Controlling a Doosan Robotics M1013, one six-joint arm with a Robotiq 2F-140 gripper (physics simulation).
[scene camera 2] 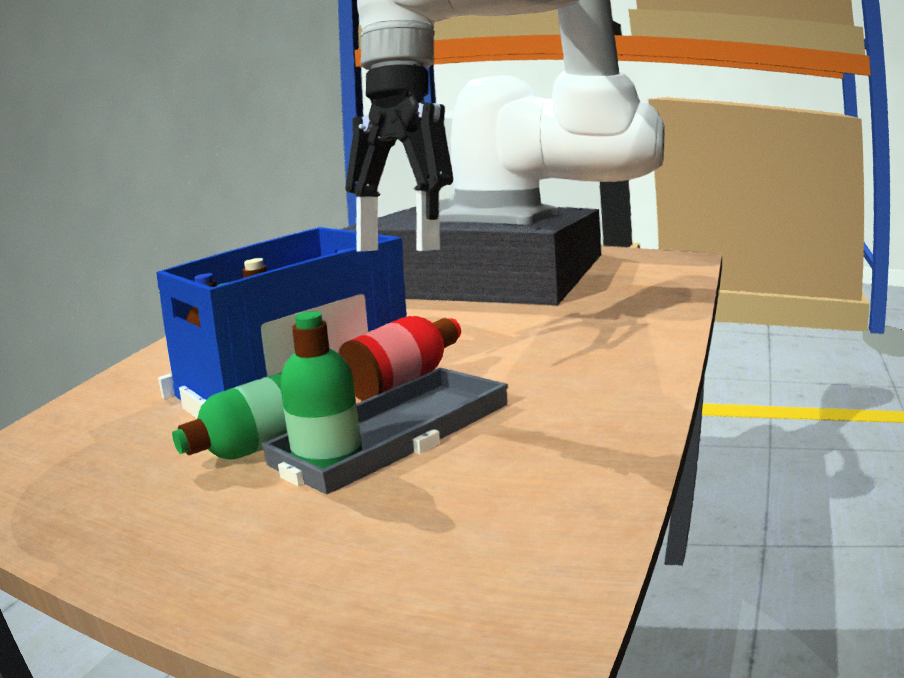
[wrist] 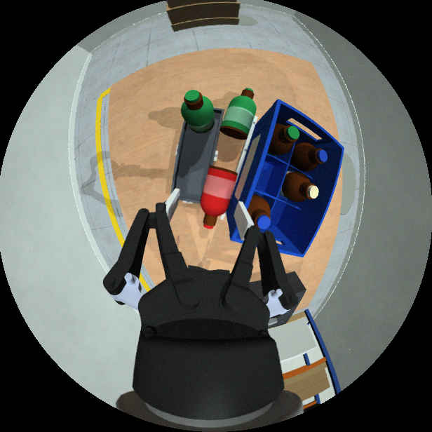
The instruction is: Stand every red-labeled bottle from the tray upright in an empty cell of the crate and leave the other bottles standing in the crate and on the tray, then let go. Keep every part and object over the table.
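Seen in the pictures: gripper, fingertip midpoint: [scene camera 2: 396, 250]; arm's base, link origin: [scene camera 2: 498, 216].
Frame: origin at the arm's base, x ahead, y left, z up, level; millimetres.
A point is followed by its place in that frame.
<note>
My gripper [scene camera 2: 397, 244] @[x 577, y 109, z 68 mm] [wrist: 207, 202] is open and empty, high above the table; its fingertips appear on either side of the red-labeled bottle in the wrist view. The red-labeled bottle [scene camera 2: 401, 353] @[x 602, y 119, z -45 mm] [wrist: 218, 191] lies on its side between tray and crate, cap toward the robot base. A green-labeled bottle [scene camera 2: 321, 408] @[x 804, y 142, z -29 mm] [wrist: 197, 112] stands upright at the tray's far end from the base. The dark grey tray [scene camera 2: 430, 408] @[x 612, y 155, z -103 mm] [wrist: 195, 165] has bare floor beside it. The blue crate [scene camera 2: 193, 353] @[x 722, y -107, z -25 mm] [wrist: 325, 200] holds several brown bottles, with green, blue and cream caps; a middle cell on the tray side looks empty.
Another green-labeled bottle [scene camera 2: 237, 419] @[x 811, y 34, z -54 mm] [wrist: 239, 116] lies on its side between tray and crate, cap away from the base. Small white blocks [scene camera 2: 426, 440] @[x 704, y 196, z -97 mm] sit against the tray and crate. The dark robot base block [scene camera 2: 481, 262] @[x 179, y 39, z -43 mm] stands behind the crate. The table's long edge runs beyond the tray.
</note>
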